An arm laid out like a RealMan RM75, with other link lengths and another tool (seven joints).
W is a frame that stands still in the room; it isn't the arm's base.
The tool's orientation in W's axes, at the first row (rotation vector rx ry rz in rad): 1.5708, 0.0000, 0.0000
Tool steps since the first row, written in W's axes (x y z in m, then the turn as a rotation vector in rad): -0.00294, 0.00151, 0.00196, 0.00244, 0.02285, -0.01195; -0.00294, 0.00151, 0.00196, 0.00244, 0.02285, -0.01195; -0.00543, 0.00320, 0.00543, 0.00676, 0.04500, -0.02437; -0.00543, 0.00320, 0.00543, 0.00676, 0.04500, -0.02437; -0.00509, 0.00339, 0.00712, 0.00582, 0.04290, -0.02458; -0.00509, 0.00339, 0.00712, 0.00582, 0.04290, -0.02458; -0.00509, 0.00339, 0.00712, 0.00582, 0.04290, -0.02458; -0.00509, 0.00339, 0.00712, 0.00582, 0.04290, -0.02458; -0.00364, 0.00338, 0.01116, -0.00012, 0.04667, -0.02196; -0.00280, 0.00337, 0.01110, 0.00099, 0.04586, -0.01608; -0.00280, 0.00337, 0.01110, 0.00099, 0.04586, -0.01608; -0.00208, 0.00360, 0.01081, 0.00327, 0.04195, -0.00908
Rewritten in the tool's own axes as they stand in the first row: -0.00294, 0.00196, -0.00151, 0.00244, -0.01195, -0.02285; -0.00294, 0.00196, -0.00151, 0.00244, -0.01195, -0.02285; -0.00543, 0.00543, -0.00320, 0.00676, -0.02437, -0.04500; -0.00543, 0.00543, -0.00320, 0.00676, -0.02437, -0.04500; -0.00509, 0.00712, -0.00339, 0.00582, -0.02458, -0.04290; -0.00509, 0.00712, -0.00339, 0.00582, -0.02458, -0.04290; -0.00509, 0.00712, -0.00339, 0.00582, -0.02458, -0.04290; -0.00509, 0.00712, -0.00339, 0.00582, -0.02458, -0.04290; -0.00364, 0.01116, -0.00338, -0.00012, -0.02196, -0.04667; -0.00280, 0.01110, -0.00337, 0.00099, -0.01608, -0.04586; -0.00280, 0.01110, -0.00337, 0.00099, -0.01608, -0.04586; -0.00208, 0.01081, -0.00360, 0.00327, -0.00908, -0.04195
